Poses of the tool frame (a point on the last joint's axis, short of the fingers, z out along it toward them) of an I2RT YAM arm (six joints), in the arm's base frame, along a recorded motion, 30 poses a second.
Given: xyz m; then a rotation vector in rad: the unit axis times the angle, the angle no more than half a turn.
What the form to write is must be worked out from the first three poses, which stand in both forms.
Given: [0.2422 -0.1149 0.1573 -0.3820 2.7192 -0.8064]
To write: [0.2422 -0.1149 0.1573 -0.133 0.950 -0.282 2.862]
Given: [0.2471 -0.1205 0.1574 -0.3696 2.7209 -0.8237]
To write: [0.2471 -0.1205 0.1574 -0.129 0.949 -0.287 2.867]
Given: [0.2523 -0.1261 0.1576 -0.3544 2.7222 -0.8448]
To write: [0.2523 -0.1261 0.1576 -0.123 0.948 -0.294 2.872]
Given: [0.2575 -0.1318 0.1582 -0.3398 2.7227 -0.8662]
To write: [0.2575 -0.1318 0.1582 -0.118 0.946 -0.301 2.877]
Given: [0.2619 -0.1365 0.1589 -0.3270 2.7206 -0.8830]
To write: [0.2619 -0.1365 0.1589 -0.114 0.945 -0.307 2.879]
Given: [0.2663 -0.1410 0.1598 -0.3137 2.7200 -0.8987]
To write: [0.2663 -0.1410 0.1598 -0.109 0.944 -0.312 2.882]
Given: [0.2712 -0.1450 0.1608 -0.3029 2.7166 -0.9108]
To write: [0.2712 -0.1450 0.1608 -0.105 0.943 -0.316 2.881]
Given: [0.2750 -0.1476 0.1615 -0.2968 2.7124 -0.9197]
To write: [0.2750 -0.1476 0.1615 -0.103 0.942 -0.319 2.879]
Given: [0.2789 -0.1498 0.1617 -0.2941 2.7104 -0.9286]
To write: [0.2789 -0.1498 0.1617 -0.102 0.941 -0.322 2.880]
